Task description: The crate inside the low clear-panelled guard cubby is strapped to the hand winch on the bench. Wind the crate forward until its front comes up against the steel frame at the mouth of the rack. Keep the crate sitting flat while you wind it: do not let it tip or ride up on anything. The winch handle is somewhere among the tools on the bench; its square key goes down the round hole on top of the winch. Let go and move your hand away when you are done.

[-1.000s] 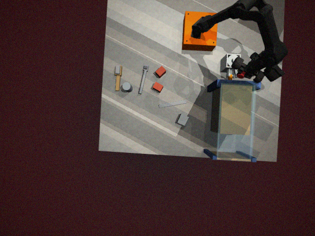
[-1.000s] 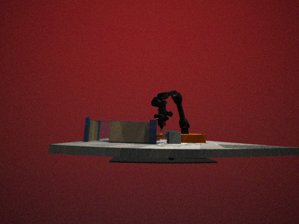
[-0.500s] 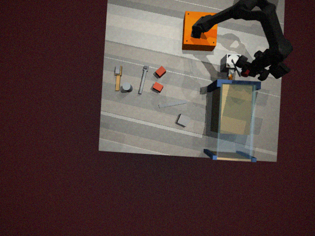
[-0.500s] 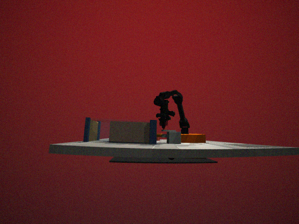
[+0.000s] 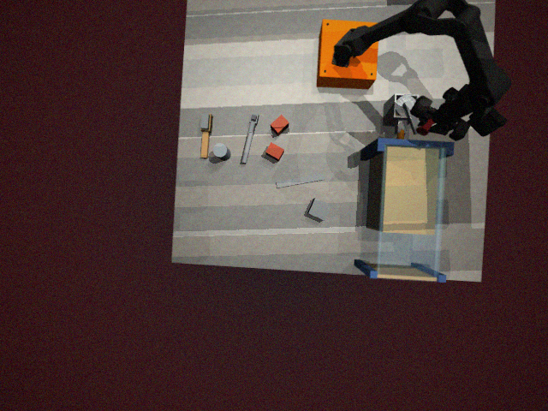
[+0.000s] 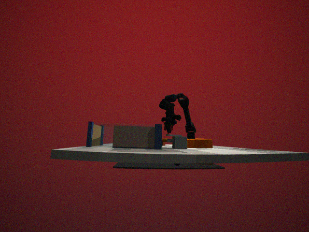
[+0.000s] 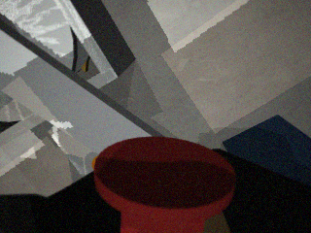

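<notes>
Now: gripper tip 1 cm to the left of the red knob and 2 cm below it. Also, from my gripper tip: grey crank handle: 3 cm behind, 3 cm to the right, 1 cm below; winch: 9 cm behind, 8 cm to the right, 8 cm below; blue frame: 8 cm ahead, 4 cm to the right, 1 cm below.
</notes>
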